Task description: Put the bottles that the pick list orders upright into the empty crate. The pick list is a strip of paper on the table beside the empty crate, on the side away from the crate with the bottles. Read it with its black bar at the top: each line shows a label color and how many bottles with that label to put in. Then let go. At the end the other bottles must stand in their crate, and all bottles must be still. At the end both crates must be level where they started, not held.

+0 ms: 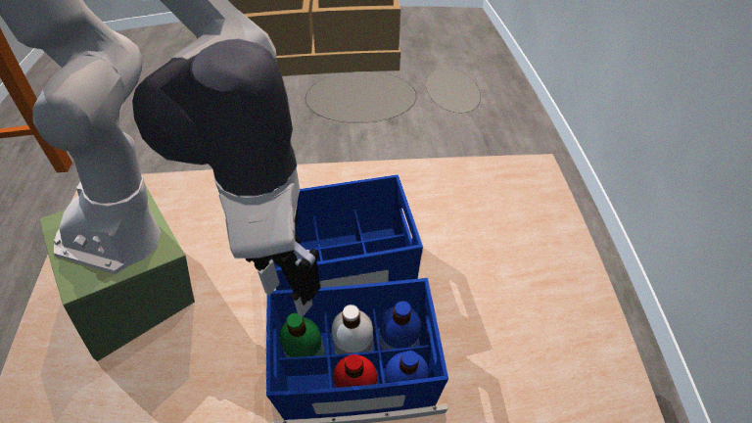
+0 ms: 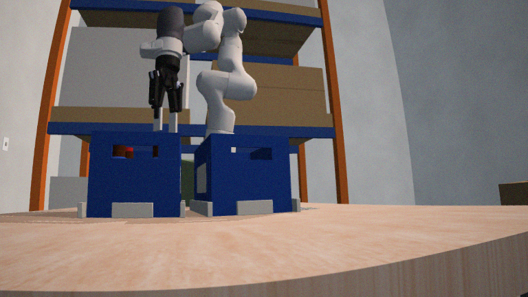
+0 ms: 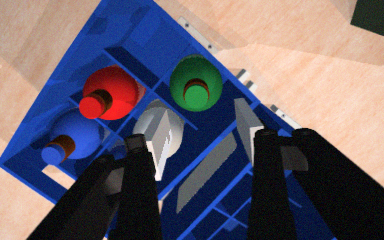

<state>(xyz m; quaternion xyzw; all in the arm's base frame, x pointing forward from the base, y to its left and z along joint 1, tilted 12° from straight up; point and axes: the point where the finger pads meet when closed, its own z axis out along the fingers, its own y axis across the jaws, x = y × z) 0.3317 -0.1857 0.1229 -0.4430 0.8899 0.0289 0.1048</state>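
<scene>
The green-labelled bottle is 1 cm to the right of my hand and 17 cm below it. From my hand the other things lie so: red bottle (9 cm ahead, 8 cm to the right, 17 cm below); blue bottle (18 cm ahead, 1 cm to the left, 17 cm below); white bottle (9 cm ahead, 1 cm to the left, 17 cm below).
</scene>
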